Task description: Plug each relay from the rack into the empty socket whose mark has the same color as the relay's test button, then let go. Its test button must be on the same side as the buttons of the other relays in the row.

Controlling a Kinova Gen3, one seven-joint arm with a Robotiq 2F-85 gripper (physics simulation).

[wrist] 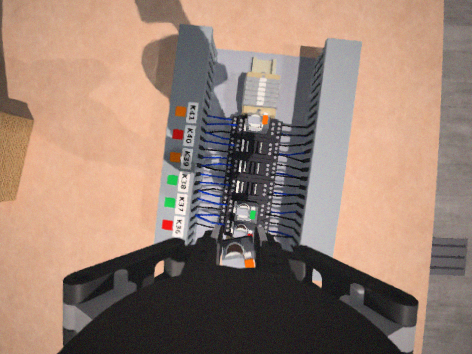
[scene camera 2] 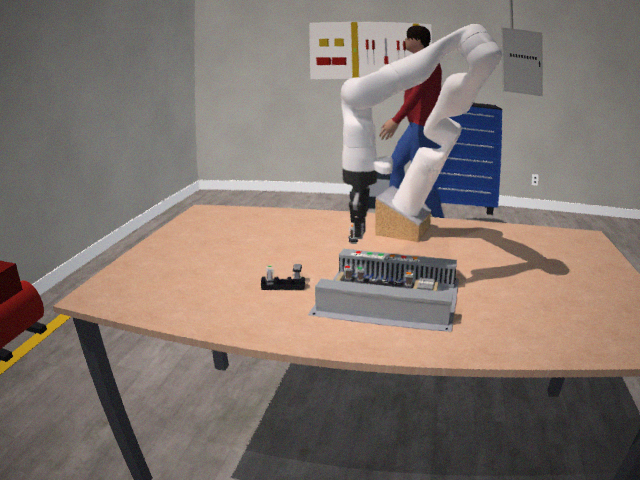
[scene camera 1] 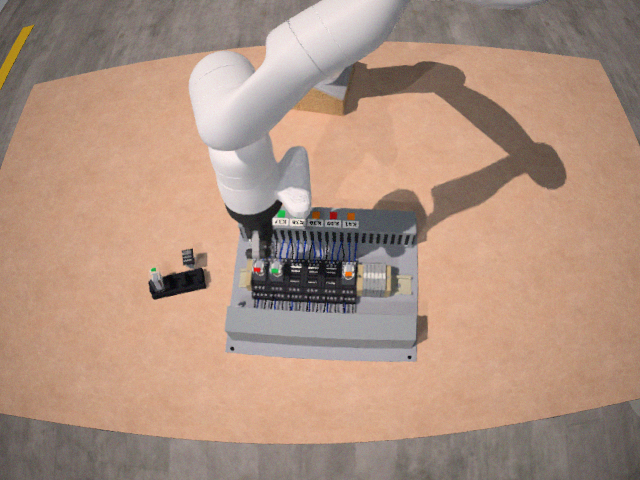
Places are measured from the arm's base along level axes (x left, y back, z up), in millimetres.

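Pixels of known places: gripper, fingertip midpoint: (wrist: 238, 237) (scene camera 2: 359, 235) (scene camera 1: 266, 242); arm's base, link origin: (scene camera 2: 405, 207).
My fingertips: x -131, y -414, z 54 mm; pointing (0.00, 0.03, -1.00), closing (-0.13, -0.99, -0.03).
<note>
For each thing: its middle in the pictures, then the offset to it from my fingertips. "spot": a spot on its surface instead.
- K38, body centre: (wrist: 249, 177) (scene camera 1: 304, 279) (scene camera 2: 378, 287) dx +47, dy -16, dz -122 mm
- K39, surface spot: (wrist: 251, 168) spot: dx +60, dy -19, dz -110 mm
- orange mark, body centre: (wrist: 175, 157) dx +81, dy +77, dz -79 mm
- K40, surface spot: (wrist: 252, 146) spot: dx +91, dy -23, dz -117 mm
- red-button relay, body centre: (wrist: 243, 232) (scene camera 1: 259, 270) (scene camera 2: 348, 273) dx -25, dy -1, dz -94 mm
- orange-button relay, body centre: (wrist: 257, 123) (scene camera 1: 348, 274) (scene camera 2: 408, 280) dx +118, dy -30, dz -94 mm
- black rack, body centre: (scene camera 1: 176, 283) (scene camera 2: 282, 282) dx -183, dy +12, dz -130 mm
- small dark ribbed block, body centre: (scene camera 1: 189, 259) (scene camera 2: 297, 273) dx -153, dy +49, dz -120 mm
My gripper (scene camera 1: 257, 253) (scene camera 2: 355, 236) (wrist: 238, 237) is shut on a relay (wrist: 236, 256) with an orange test button, held high above the row's K36 end. In the wrist view its button is at the right, the same side as the row's buttons. Three adjacent sockets are empty: K38 (wrist: 247, 188), green mark; K39 (wrist: 251, 168), orange mark (wrist: 174, 157); and K40 (wrist: 252, 146), red mark. A red-button relay (scene camera 1: 258, 269), a green-button relay (scene camera 1: 276, 270) and an orange-button relay (scene camera 1: 348, 271) sit in the row. The black rack (scene camera 1: 179, 285) (scene camera 2: 282, 284) holds a green-button relay (scene camera 1: 156, 279) (scene camera 2: 269, 273).
A small dark ribbed block (scene camera 1: 187, 256) stands just behind the rack. Grey wire ducts (scene camera 1: 320, 325) (wrist: 336, 125) flank the row. Pale terminal blocks (scene camera 1: 374, 280) (wrist: 262, 91) stand past the K41 end. A person (scene camera 2: 426, 103) is behind the table, partly hidden by the arm.
</note>
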